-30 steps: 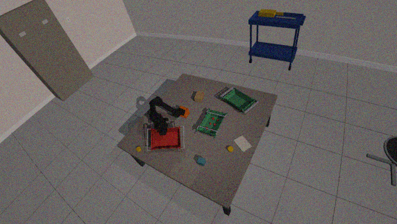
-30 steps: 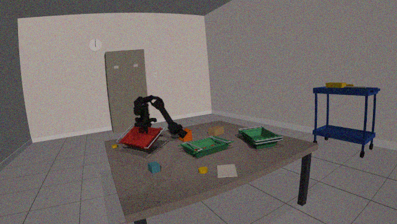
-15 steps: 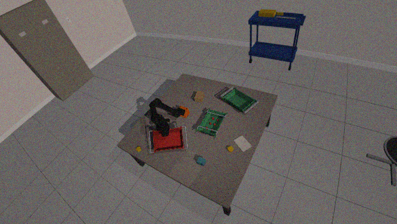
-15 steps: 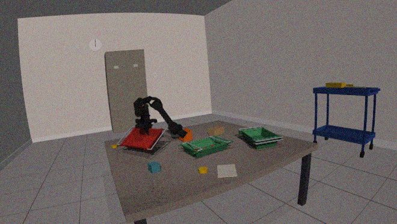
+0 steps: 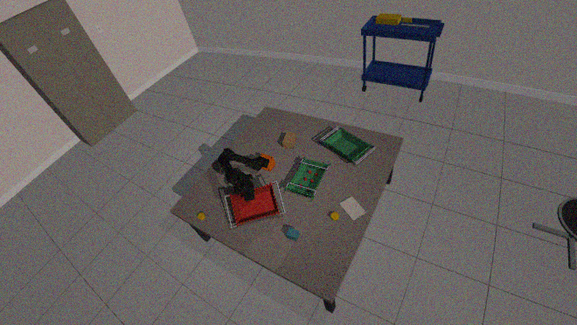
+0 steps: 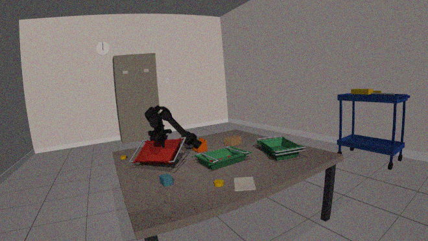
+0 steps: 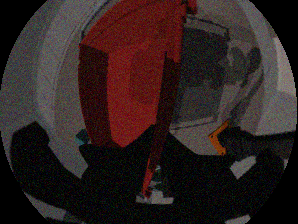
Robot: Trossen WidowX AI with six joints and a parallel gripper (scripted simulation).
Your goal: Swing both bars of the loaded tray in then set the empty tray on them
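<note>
Right now the red tray is 60 mm to the right of my gripper tip and 60 mm ahead of it. Also, from my gripper tip: white card (580 mm ahead, 260 mm to the left, 110 mm below); then teal block (350 mm ahead, 90 mm below, 80 mm to the right); then tan box (590 mm to the left, 120 mm behind, 80 mm below).
</note>
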